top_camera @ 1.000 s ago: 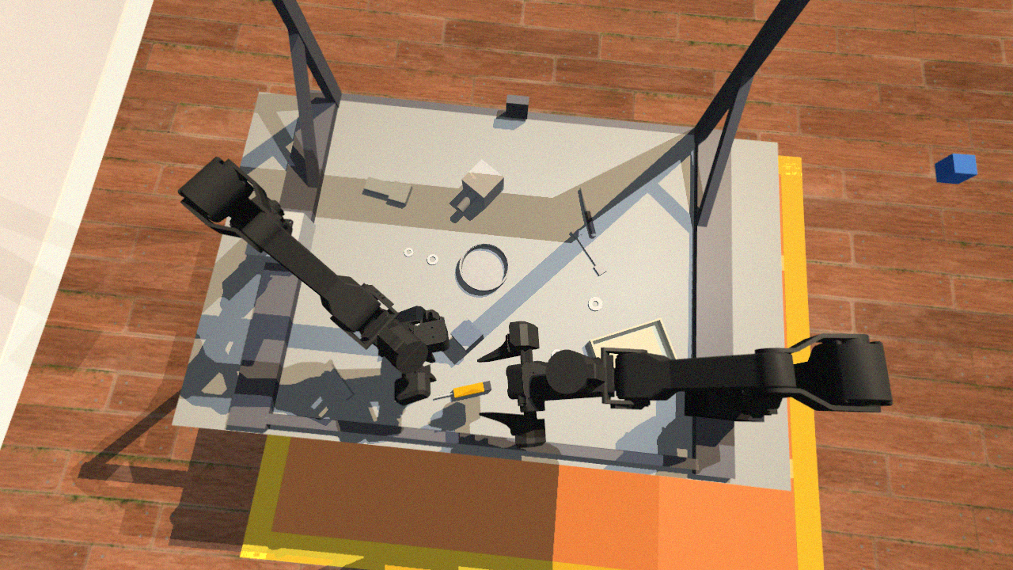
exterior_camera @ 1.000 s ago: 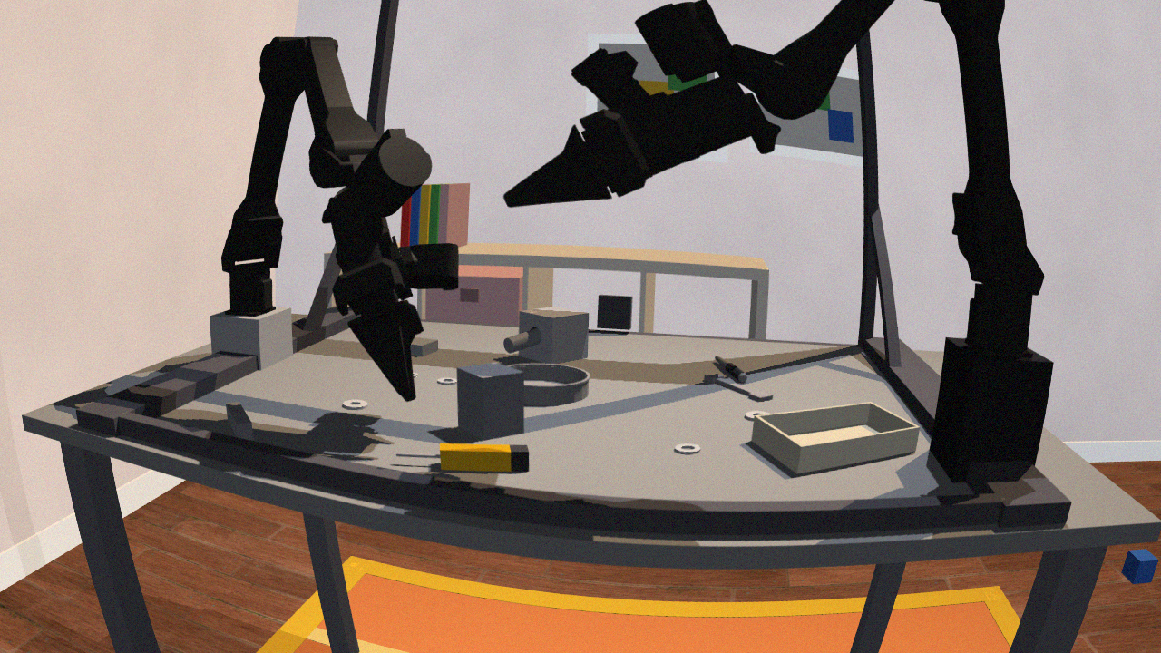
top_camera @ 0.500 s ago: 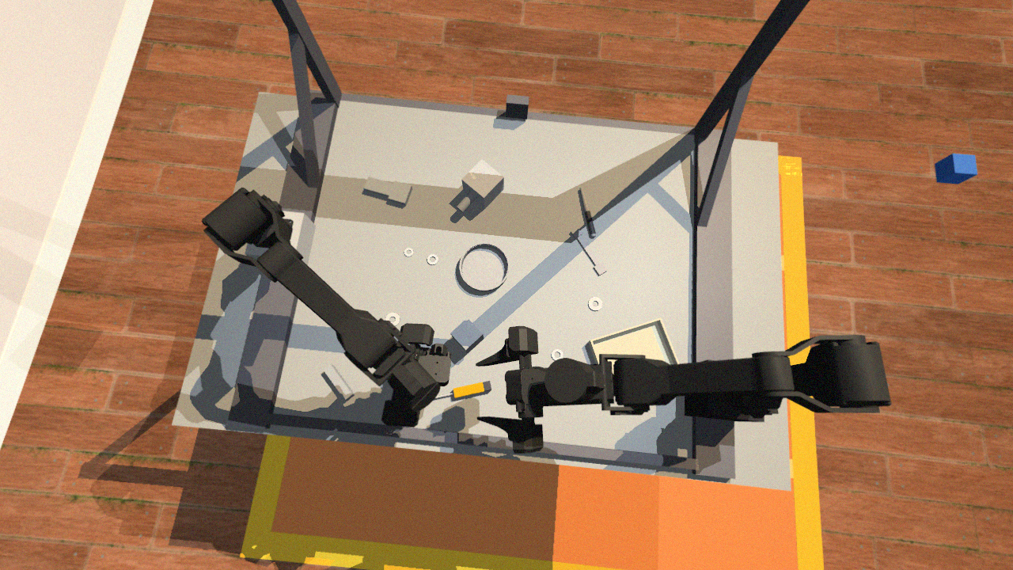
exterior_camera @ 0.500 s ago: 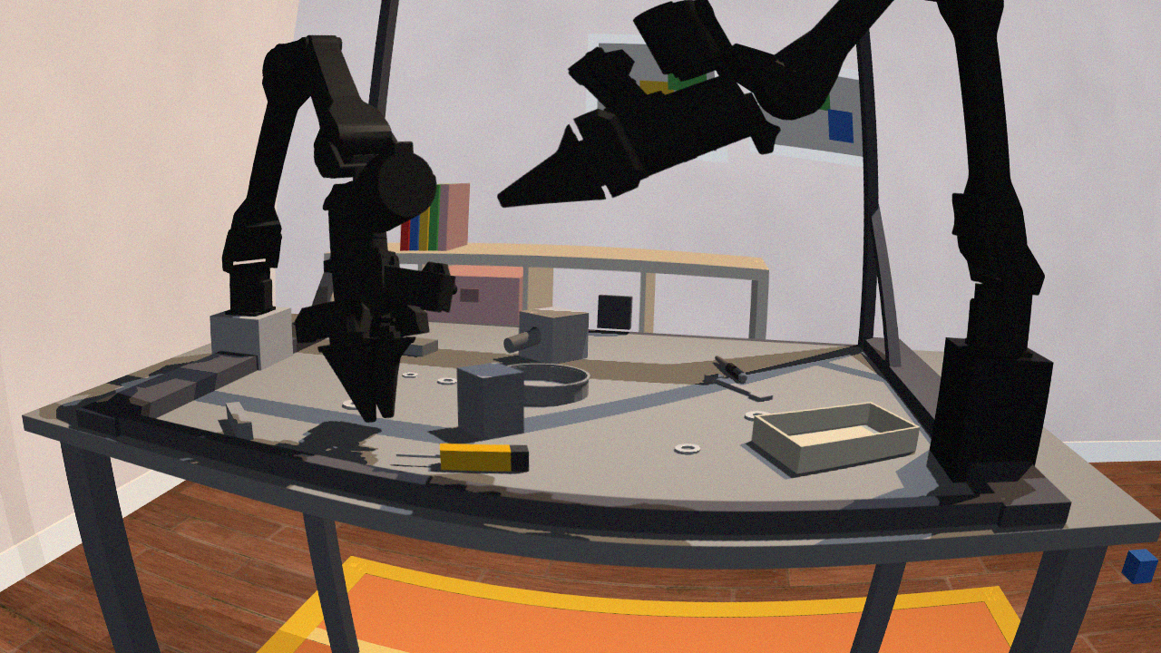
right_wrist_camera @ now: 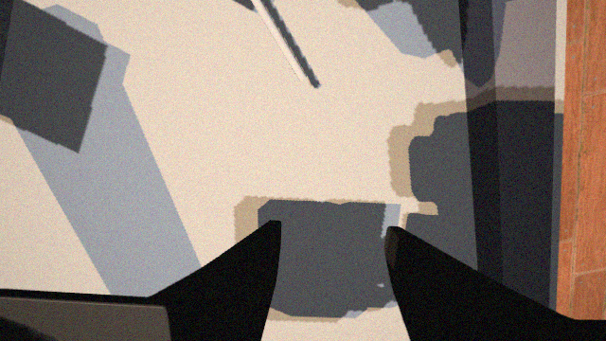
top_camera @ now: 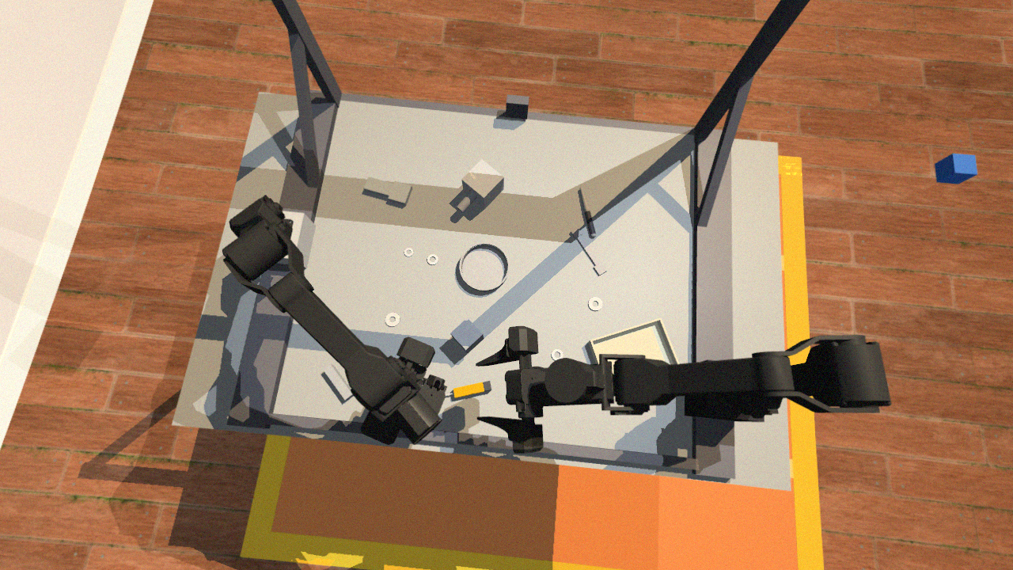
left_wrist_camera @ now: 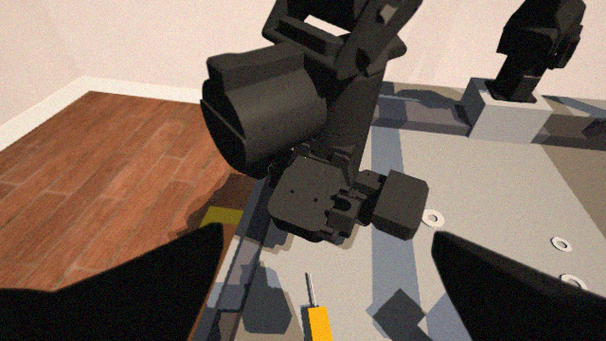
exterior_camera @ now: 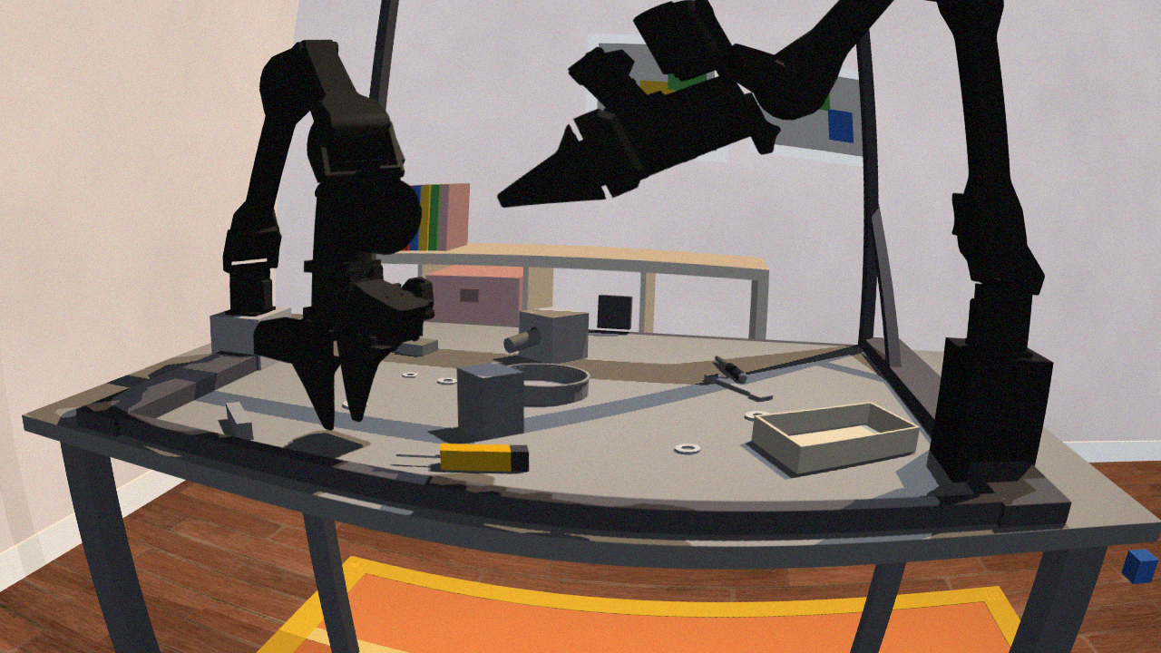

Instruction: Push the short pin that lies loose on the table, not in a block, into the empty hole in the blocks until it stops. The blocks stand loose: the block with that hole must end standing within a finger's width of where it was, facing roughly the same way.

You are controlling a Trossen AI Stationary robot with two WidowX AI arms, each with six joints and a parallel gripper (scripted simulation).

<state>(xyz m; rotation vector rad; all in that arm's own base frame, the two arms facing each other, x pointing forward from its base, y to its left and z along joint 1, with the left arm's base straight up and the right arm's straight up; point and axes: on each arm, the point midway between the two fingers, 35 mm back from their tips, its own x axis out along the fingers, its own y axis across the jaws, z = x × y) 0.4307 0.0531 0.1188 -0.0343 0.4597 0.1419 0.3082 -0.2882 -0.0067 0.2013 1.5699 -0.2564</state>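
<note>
The grey pin lies 30 mm ahead of my right hand, 140 mm to the right of it and 50 mm below it. The rest, counted from my right hand: yellow screwdriver (40 mm behind, 110 mm to the left, 50 mm below); tray (230 mm behind, 410 mm to the left, 50 mm below).
</note>
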